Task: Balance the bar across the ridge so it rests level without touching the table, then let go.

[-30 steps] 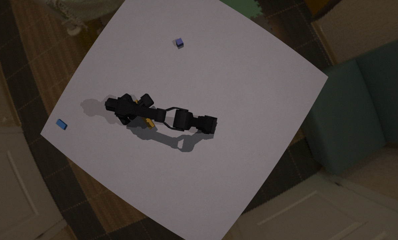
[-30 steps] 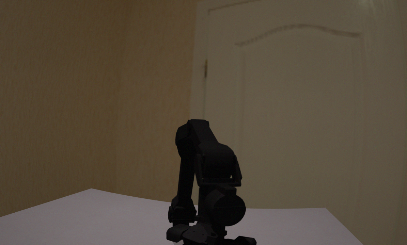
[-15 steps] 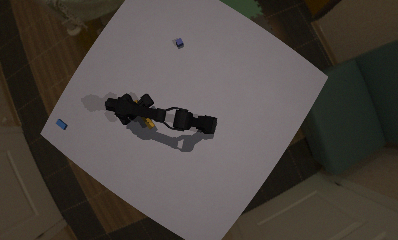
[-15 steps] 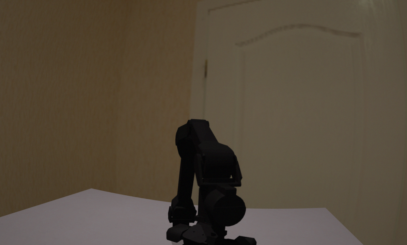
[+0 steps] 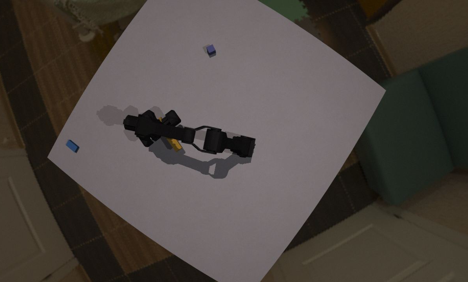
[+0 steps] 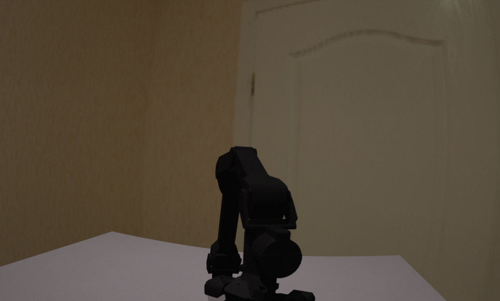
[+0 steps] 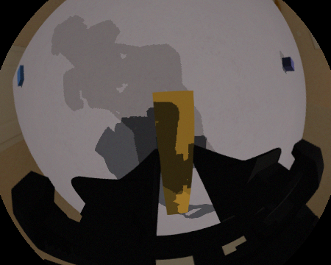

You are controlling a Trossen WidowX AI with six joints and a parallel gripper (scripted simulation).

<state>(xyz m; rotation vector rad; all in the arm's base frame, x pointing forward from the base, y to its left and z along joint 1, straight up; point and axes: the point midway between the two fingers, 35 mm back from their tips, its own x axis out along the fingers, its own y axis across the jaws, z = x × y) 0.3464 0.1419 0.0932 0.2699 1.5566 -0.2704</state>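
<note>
Right now the yellow bar is 3 cm behind my gripper tip and 1 cm to the left of it. Also, from my gripper tip: purple-blue cube: 5 cm ahead, 43 cm to the right, 4 cm below.
</note>
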